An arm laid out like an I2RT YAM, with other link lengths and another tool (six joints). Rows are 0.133 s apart.
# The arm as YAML. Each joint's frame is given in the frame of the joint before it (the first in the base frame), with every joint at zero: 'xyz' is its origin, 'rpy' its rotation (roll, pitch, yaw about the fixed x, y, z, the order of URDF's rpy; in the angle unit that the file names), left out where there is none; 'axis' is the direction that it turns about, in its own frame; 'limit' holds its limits. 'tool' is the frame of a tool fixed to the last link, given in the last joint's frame.
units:
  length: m
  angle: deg
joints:
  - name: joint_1
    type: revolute
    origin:
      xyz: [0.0, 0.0, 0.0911]
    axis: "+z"
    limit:
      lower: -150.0
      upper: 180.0
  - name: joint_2
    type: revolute
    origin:
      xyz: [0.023, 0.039, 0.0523]
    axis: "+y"
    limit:
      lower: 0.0
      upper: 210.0
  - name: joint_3
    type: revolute
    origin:
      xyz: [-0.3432, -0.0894, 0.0]
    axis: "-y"
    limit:
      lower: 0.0
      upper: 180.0
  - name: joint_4
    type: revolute
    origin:
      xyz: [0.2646, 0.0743, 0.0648]
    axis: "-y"
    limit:
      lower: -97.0
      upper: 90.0
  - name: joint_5
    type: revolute
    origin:
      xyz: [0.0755, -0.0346, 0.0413]
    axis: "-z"
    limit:
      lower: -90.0
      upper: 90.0
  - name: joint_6
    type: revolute
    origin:
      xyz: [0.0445, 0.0, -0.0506]
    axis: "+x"
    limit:
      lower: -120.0
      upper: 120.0
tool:
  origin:
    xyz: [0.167, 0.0, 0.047]
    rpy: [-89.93, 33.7, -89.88]
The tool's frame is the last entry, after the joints.
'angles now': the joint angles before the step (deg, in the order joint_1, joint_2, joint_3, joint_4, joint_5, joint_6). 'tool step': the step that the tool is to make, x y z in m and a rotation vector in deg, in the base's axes. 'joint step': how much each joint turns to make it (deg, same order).
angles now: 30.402 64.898 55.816 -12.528 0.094 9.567
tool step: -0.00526 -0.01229 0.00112 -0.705 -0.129 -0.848
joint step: -1.217 -1.744 -0.314 -1.668 -0.093 -0.765
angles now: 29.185 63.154 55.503 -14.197 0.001 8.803
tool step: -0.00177 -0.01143 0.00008 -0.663 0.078 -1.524
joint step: -0.892 -1.054 -0.039 -1.400 0.790 -0.267
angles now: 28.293 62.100 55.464 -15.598 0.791 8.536
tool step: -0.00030 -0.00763 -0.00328 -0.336 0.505 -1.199
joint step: -0.609 -0.487 -0.269 -0.825 0.568 0.171
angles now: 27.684 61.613 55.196 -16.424 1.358 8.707
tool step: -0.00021 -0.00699 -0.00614 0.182 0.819 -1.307
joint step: -0.483 -0.440 -0.780 -0.326 0.545 0.820
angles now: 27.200 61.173 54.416 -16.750 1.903 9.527
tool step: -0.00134 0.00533 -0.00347 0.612 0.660 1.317
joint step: -0.044 0.215 -0.297 0.200 -1.586 0.229
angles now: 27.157 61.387 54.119 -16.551 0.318 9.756
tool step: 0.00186 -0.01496 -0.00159 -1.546 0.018 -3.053
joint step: -0.551 -0.540 0.111 -1.360 2.844 -0.226
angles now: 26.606 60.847 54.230 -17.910 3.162 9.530
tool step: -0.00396 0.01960 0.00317 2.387 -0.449 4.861
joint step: -0.041 0.340 -0.636 2.449 -5.266 -0.208
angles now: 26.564 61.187 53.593 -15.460 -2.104 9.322
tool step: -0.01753 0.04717 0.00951 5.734 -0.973 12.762
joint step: 0.022 1.110 -1.509 6.028 -13.572 -0.270
